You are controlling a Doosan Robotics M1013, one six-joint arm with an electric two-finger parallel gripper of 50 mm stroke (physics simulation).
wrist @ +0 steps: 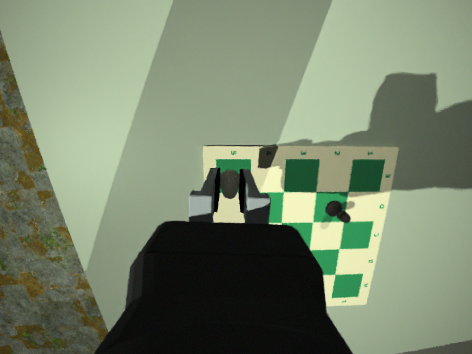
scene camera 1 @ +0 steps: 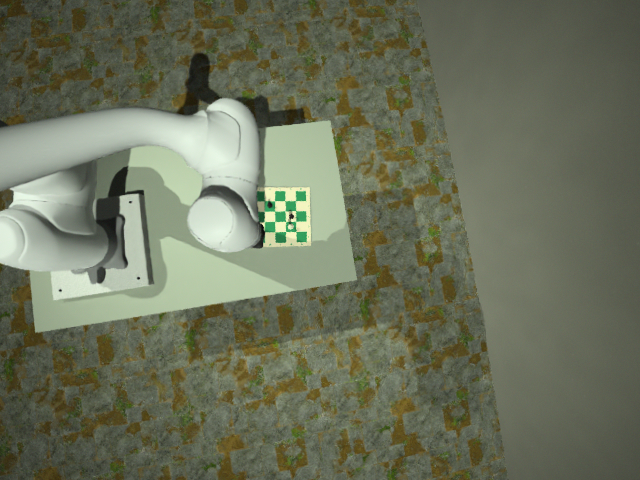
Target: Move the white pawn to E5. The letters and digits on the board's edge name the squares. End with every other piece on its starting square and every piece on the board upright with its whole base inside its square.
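Where they show: gripper, fingertip midpoint: (wrist: 229, 181); arm's base, link origin: (scene camera 1: 99, 245).
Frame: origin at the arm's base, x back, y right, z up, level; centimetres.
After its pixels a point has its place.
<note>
The board (scene camera 1: 308, 206) {y -6.6, x -73.0, z -2.3 cm} (wrist: 387, 154) {y -14.4, x -53.2, z -2.3 cm} lies flat; in the wrist view its letters run down the right edge and its numbers along the top. My gripper (wrist: 229, 181) {y 3.4, x -52.9, z 4.0 cm} is shut on the white pawn (wrist: 230, 182) {y 3.3, x -52.5, z 5.9 cm}, which looks dark in shadow and is held above the board. In that view the pawn overlaps the green E5 square (wrist: 240, 164) {y 2.2, x -52.8, z -2.3 cm}; its base and exact height cannot be made out. In scene camera 1 the arm hides the fingers, the pawn and the board's left part.
A black piece (scene camera 1: 269, 204) {y -8.0, x -59.2, z 0.7 cm} (wrist: 334, 208) {y -8.0, x -58.7, z -1.4 cm} stands upright on D2. Another black piece (scene camera 1: 291, 216) {y -3.0, x -66.5, z 0.6 cm} stands on B3 beside a white piece (scene camera 1: 290, 226) {y 0.6, x -65.8, z 1.4 cm} on B4; the gripper body hides both in the wrist view. The pale table (scene camera 1: 320, 155) {y -26.0, x -79.7, z -2.9 cm} surrounds the board.
</note>
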